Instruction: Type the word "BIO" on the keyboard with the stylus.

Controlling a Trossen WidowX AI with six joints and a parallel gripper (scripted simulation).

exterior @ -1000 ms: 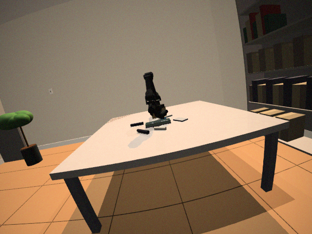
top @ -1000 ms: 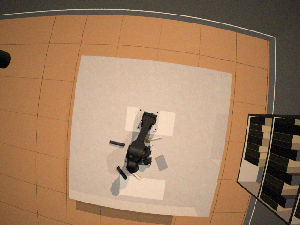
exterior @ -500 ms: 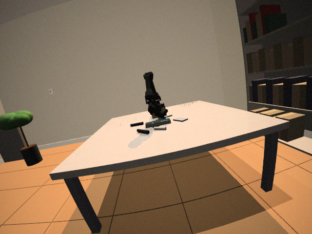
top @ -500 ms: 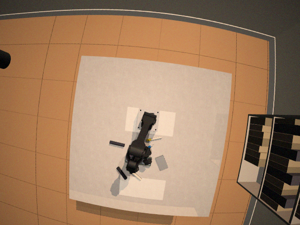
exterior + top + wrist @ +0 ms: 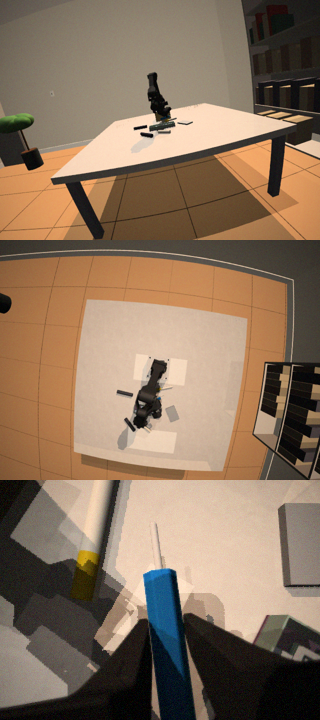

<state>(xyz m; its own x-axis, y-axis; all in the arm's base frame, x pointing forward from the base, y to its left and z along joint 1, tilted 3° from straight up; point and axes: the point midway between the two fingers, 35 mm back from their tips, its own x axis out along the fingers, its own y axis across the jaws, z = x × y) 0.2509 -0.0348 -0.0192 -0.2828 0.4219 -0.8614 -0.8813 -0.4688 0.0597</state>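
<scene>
Now: gripper tip 10 mm to the right of the blue stylus and 10 mm past it. Also, from my gripper tip: grey pad 120 mm ahead, 110 mm to the left, 50 mm below; yellow-and-white pen 70 mm behind, 50 mm below, 40 mm to the left; stylus tip 40 mm to the left, 20 mm behind.
</scene>
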